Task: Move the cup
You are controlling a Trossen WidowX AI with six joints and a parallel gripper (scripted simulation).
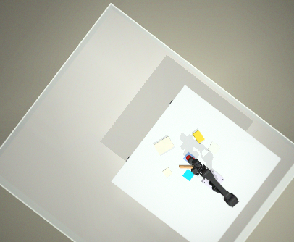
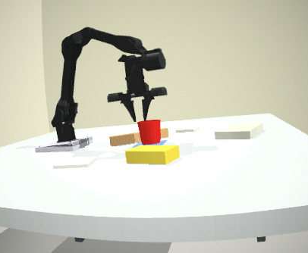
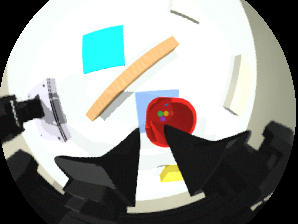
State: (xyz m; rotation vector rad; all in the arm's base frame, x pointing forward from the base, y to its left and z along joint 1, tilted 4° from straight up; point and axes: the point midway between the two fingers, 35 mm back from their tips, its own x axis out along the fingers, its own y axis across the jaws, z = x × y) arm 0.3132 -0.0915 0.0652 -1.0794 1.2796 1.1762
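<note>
Now: the red cup 3 cm ahead of my gripper tip, 1 cm to the right of it and 4 cm below it. From my gripper tip the other things lie so: wooden bar (2 cm behind, 7 cm to the left, 7 cm below); light blue pad (2 cm ahead, 1 cm to the right, 8 cm below); yellow block (6 cm ahead, 25 cm to the right, 6 cm below).
</note>
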